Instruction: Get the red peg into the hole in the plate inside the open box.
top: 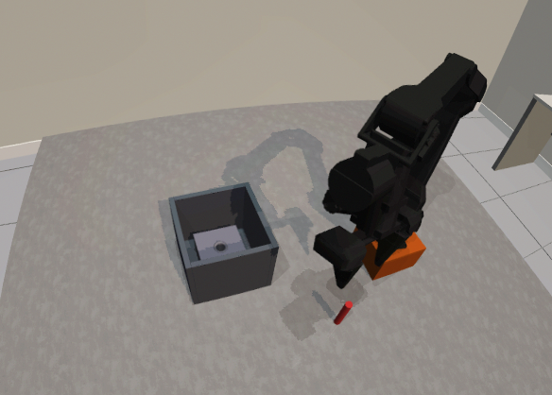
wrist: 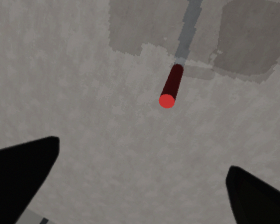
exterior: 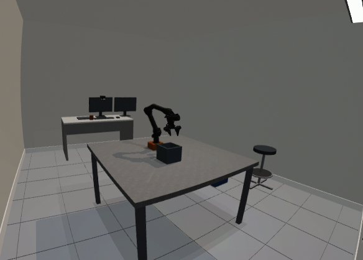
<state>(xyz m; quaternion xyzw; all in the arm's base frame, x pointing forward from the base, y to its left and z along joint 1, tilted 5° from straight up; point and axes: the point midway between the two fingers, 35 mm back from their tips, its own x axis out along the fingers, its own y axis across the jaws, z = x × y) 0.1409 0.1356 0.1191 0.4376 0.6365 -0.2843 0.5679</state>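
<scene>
Right now the red peg is 13 cm below my gripper tip, 1 cm to the left of it and 1 cm behind it. From my gripper tip the other things lie so: light grey plate: 21 cm ahead, 14 cm to the right, 12 cm below.
</scene>
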